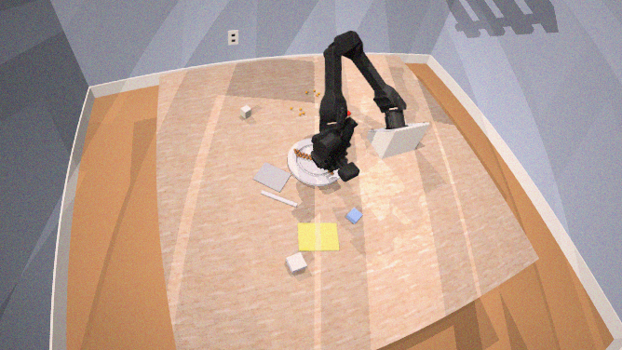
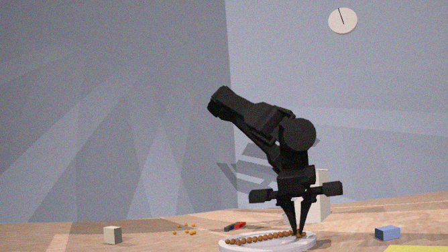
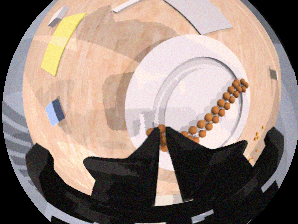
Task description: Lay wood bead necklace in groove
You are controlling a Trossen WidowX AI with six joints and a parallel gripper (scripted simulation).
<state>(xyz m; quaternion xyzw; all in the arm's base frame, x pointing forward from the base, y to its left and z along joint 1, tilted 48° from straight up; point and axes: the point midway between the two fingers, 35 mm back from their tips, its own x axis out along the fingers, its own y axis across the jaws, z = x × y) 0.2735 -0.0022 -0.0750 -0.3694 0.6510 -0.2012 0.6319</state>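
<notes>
Right now the grey sheet is 19 cm ahead of my gripper tip, 4 cm to the right of it and 2 cm below it. Round my gripper tip: yellow sheet (12 cm ahead, 21 cm to the left, 2 cm below); blue block (2 cm behind, 18 cm to the left, 1 cm below); stick (19 cm ahead, 5 cm to the left, 2 cm below).
</notes>
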